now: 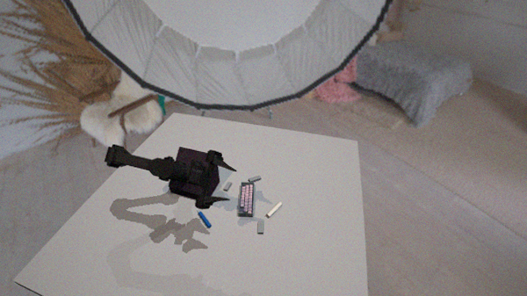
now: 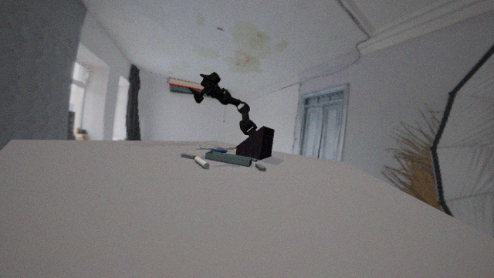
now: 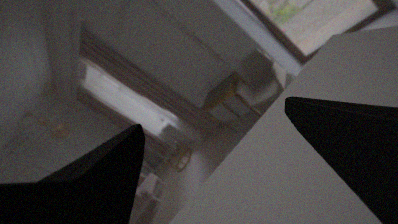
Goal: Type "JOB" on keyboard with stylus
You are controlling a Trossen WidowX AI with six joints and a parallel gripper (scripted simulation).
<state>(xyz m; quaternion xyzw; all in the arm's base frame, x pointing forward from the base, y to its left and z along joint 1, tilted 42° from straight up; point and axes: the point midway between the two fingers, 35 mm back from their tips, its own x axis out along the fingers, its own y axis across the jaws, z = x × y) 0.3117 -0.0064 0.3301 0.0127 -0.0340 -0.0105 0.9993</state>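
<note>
Now: gripper tip 200 mm past the blue stylus, 90 mm to the right of it and 340 mm above it. From my gripper tip the other things lie so: white cylinder 100 mm ahead, 210 mm to the left, 340 mm below; grey block 160 mm behind, 290 mm to the left, 350 mm below.
</note>
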